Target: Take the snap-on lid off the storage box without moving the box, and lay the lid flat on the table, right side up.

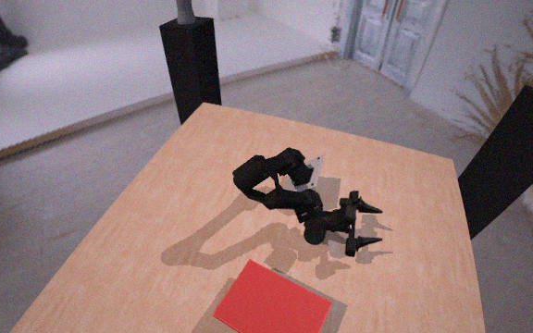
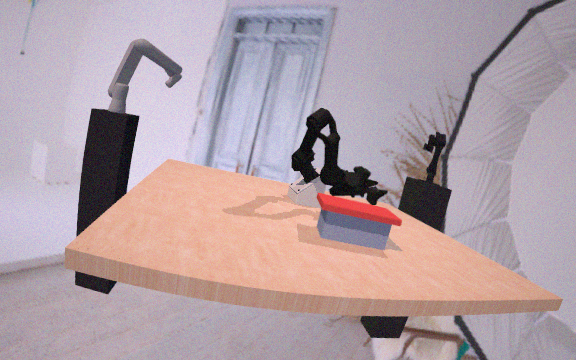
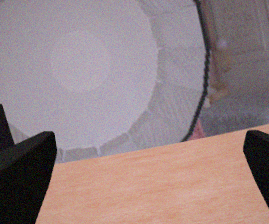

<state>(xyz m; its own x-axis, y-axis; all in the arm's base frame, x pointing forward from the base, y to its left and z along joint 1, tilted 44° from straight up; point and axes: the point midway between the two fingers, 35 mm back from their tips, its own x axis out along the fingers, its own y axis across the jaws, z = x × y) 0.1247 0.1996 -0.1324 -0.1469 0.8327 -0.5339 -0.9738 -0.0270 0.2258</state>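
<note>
My gripper tip is 31 cm short of the red lid, 21 cm to the left of it and 5 cm above it. Round my gripper tip: grey-blue storage box (31 cm ahead, 21 cm to the right, 10 cm below).
</note>
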